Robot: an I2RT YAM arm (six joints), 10 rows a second.
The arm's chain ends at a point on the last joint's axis. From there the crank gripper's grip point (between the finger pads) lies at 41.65 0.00 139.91 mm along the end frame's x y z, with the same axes.
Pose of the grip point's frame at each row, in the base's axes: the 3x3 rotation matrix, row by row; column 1 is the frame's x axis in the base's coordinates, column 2 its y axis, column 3 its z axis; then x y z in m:
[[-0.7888 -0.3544 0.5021], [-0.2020 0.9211 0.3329], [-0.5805 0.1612 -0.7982]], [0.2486 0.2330 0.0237]
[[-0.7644 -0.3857 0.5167], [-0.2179 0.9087 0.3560], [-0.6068 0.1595 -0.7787]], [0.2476 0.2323 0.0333]
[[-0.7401 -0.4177 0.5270], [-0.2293 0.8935 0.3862], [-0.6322 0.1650 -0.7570]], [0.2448 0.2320 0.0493]
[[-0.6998 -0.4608 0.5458], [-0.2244 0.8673 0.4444], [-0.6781 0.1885 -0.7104]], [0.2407 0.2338 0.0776]
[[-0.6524 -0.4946 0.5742], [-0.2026 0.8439 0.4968], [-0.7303 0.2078 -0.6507]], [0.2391 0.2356 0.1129]
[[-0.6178 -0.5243 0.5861], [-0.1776 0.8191 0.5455], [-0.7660 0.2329 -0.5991]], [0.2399 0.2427 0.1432]
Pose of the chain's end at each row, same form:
[[-0.7888 -0.3544 0.5021], [-0.2020 0.9211 0.3329], [-0.5805 0.1612 -0.7982]], [0.2112 0.1948 0.1596]
[[-0.7644 -0.3857 0.5167], [-0.2179 0.9087 0.3560], [-0.6068 0.1595 -0.7787]], [0.2071 0.1916 0.1675]
[[-0.7401 -0.4177 0.5270], [-0.2293 0.8935 0.3862], [-0.6322 0.1650 -0.7570]], [0.2019 0.1875 0.1815]
[[-0.6998 -0.4608 0.5458], [-0.2244 0.8673 0.4444], [-0.6781 0.1885 -0.7104]], [0.1935 0.1810 0.2052]
[[-0.6524 -0.4946 0.5742], [-0.2026 0.8439 0.4968], [-0.7303 0.2078 -0.6507]], [0.1859 0.1745 0.2344]
[[-0.6178 -0.5243 0.5861], [-0.1776 0.8191 0.5455], [-0.7660 0.2329 -0.5991]], [0.1836 0.1738 0.2589]

